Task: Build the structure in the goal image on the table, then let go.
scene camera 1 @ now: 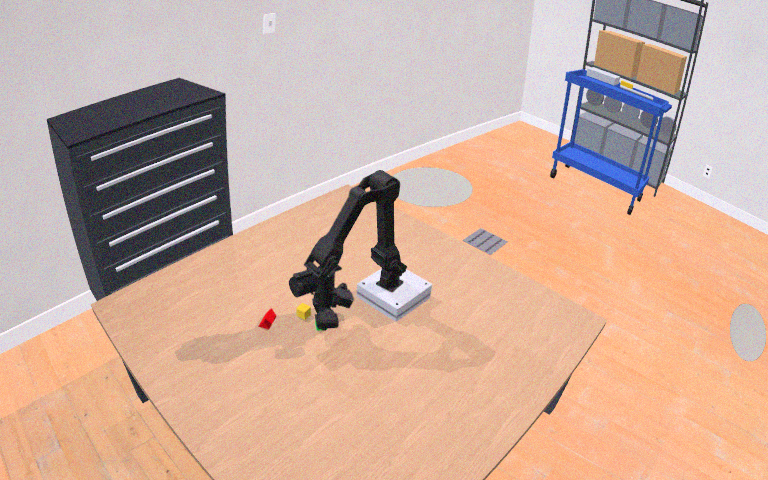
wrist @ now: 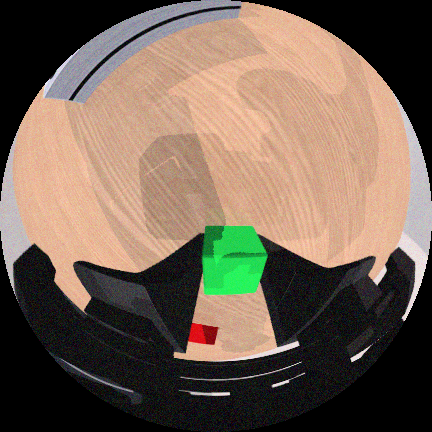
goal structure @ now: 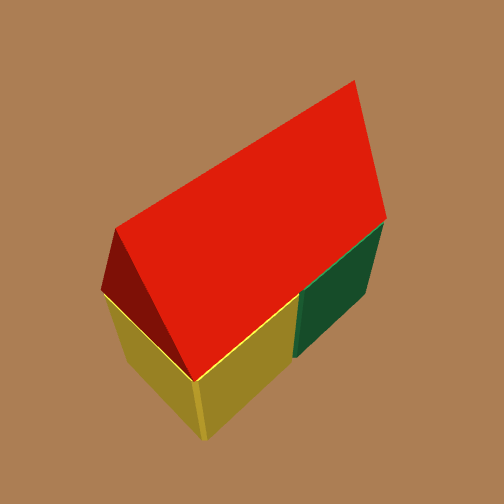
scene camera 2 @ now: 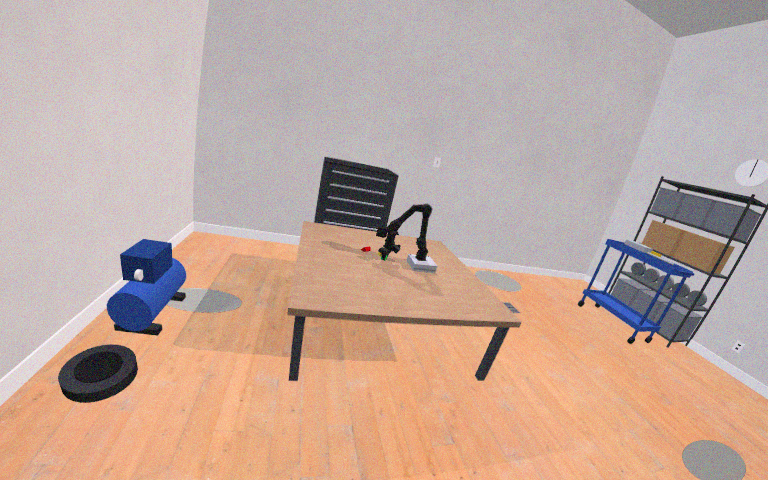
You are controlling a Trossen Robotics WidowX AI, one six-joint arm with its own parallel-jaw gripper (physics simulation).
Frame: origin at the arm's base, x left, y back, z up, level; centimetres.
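Seen in the pictures: gripper, fingertip midpoint: point(wrist: 228, 239) point(scene camera 2: 384, 259); arm's base at its link origin: point(scene camera 1: 389, 283) point(scene camera 2: 420, 258).
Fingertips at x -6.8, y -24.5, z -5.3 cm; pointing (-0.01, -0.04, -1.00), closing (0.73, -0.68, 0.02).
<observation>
Offsets run from my fingertips to a thing's middle. Level surfaces: height alone.
A green cube {dx -0.4, dy -0.4, dz +1.4 cm} point(scene camera 1: 319, 326) point(scene camera 2: 384, 258) point(wrist: 233, 262) is between the two black fingers of my gripper point(wrist: 228, 239) point(scene camera 1: 323, 325), which is shut on it, low at the table top. In scene camera 1 the fingers hide most of the cube. A yellow cube {dx -7.9, dy +0.0, dz +1.4 cm} point(scene camera 1: 304, 311) stands on the table close beside the gripper, to its left in scene camera 1; it does not show in the wrist view. A red block {dx -14.8, dy -10.1, dz +0.5 cm} point(scene camera 1: 267, 319) point(scene camera 2: 366, 249) point(wrist: 202, 334) lies on the table further left, past the yellow cube.
The arm's white base point(scene camera 1: 394, 294) point(scene camera 2: 421, 263) point(wrist: 150, 45) is bolted on the wooden table {dz -0.2 cm} point(scene camera 1: 362, 418) point(scene camera 2: 362, 294), right of the gripper in both scene views. A dark drawer cabinet point(scene camera 1: 152, 186) point(scene camera 2: 356, 195) stands behind the table. A blue cart point(scene camera 1: 600, 166) stands far off on the floor.
</observation>
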